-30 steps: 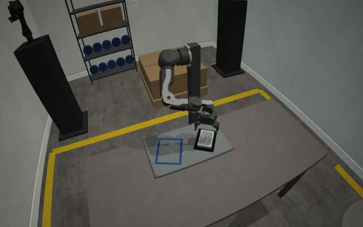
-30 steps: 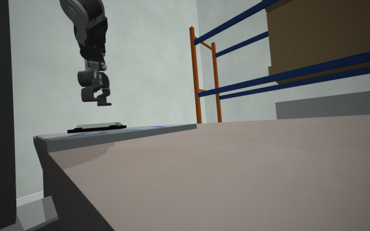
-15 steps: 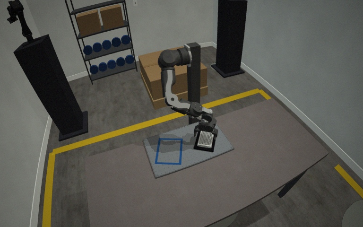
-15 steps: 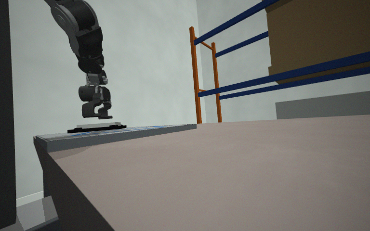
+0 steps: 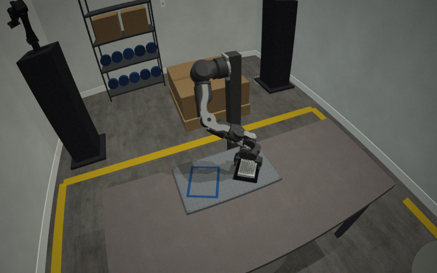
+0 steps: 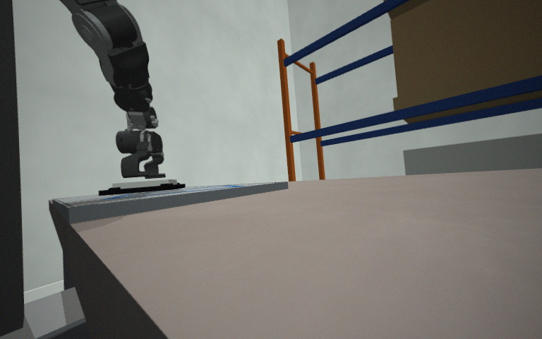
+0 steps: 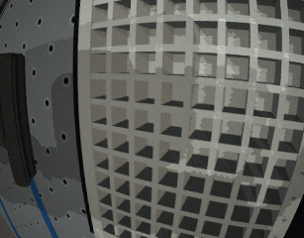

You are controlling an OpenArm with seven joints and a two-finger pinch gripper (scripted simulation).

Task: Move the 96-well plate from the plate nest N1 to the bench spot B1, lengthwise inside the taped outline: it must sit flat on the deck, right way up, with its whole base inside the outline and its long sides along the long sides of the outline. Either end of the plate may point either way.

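The white 96-well plate lies 1 cm below my hand. The rest, counted from my hand: black plate nest N1 (3 cm below).
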